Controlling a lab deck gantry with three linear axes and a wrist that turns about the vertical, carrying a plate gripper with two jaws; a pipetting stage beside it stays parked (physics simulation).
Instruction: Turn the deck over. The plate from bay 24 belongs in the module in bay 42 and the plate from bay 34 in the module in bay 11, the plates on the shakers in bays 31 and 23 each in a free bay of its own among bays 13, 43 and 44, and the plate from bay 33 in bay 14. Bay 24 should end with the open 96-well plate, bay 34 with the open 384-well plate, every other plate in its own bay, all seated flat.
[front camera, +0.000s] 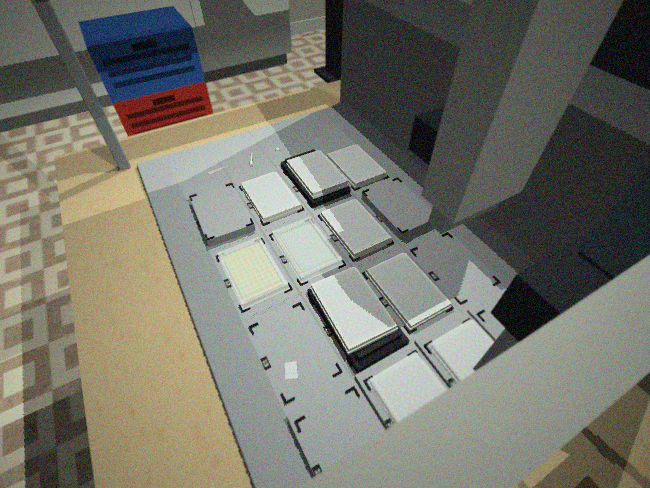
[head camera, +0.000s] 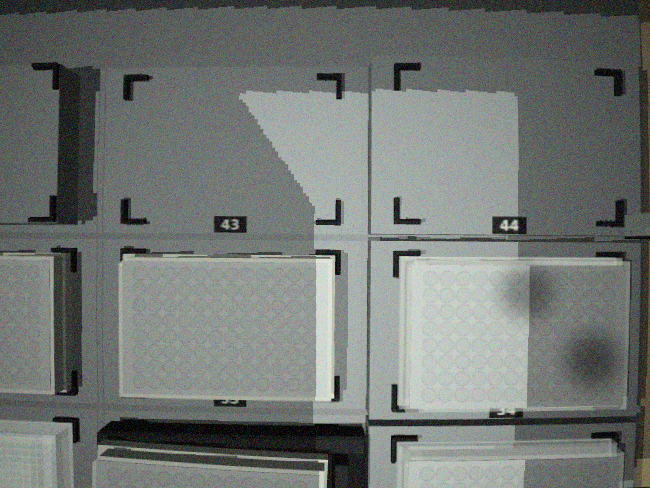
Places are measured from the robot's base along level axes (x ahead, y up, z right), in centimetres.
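Where they show: robot's base at its link origin: (front camera: 192, 204).
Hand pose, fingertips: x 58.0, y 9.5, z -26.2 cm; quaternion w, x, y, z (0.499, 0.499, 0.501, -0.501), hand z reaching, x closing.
Observation:
Things, the pixels of their centre, and the offset from my fingertips. "spot": a spot on its surface instead.
- bay 24 at a spot on its surface: (head camera: 472, 475) spot: dx -4.9, dy -6.6, dz +8.1 cm
- bay 34 at a spot on its surface: (head camera: 472, 336) (front camera: 468, 349) spot: dx -5.1, dy -6.6, dz +0.4 cm
- bay 33 at a spot on its surface: (head camera: 217, 325) (front camera: 407, 283) spot: dx -19.2, dy -8.0, dz +0.2 cm
- bay 23 at a spot on its surface: (head camera: 210, 475) spot: dx -19.0, dy -5.8, dz +7.8 cm
- bay 31 at a spot on its surface: (front camera: 317, 173) spot: dx -50.0, dy -5.8, dz +0.7 cm
- bay 42 at the middle of its body: (front camera: 399, 206) dx -35.2, dy -8.4, dz -10.2 cm
- bay 11 at a spot on its surface: (front camera: 221, 212) spot: dx -50.6, dy -7.6, dz +22.0 cm
- open yellow 96-well plate at the middle of its body: (front camera: 252, 270) dx -35.2, dy -8.8, dz +21.9 cm
- open 384-well plate at the middle of its body: (front camera: 306, 247) dx -35.2, dy -8.8, dz +11.2 cm
- bay 21 at a spot on its surface: (front camera: 271, 195) spot: dx -50.8, dy -8.0, dz +11.2 cm
- bay 32 at a spot on its surface: (head camera: 23, 325) spot: dx -30.9, dy -8.0, dz +0.5 cm
- bay 41 at a spot on its surface: (front camera: 357, 163) spot: dx -51.2, dy -8.0, dz -10.4 cm
The gripper's jaws do not show in either view. Pale plates sit in bay 24 (front camera: 409, 387) (head camera: 472, 475), bay 34 (front camera: 462, 346) (head camera: 472, 336) and bay 33 (front camera: 409, 288) (head camera: 217, 325). Pale plates stand on the black shakers in bay 23 (front camera: 354, 309) (head camera: 210, 475) and bay 31 (front camera: 317, 173). The grey module in bay 42 (front camera: 397, 207) (head camera: 23, 141) and the module in bay 11 (front camera: 221, 212) have bare tops. An open yellow 96-well plate (front camera: 253, 273) is in bay 12. An open 384-well plate (front camera: 307, 249) (head camera: 31, 457) is in bay 22.
Other pale plates are in bay 21 (front camera: 271, 195), bay 32 (front camera: 357, 226) (head camera: 23, 325) and bay 41 (front camera: 357, 163). Corner brackets mark bays 43, 44, 13 and 14. A broad grey column (front camera: 498, 105) stands behind the deck, and a grey beam (front camera: 551, 378) hides its front right corner.

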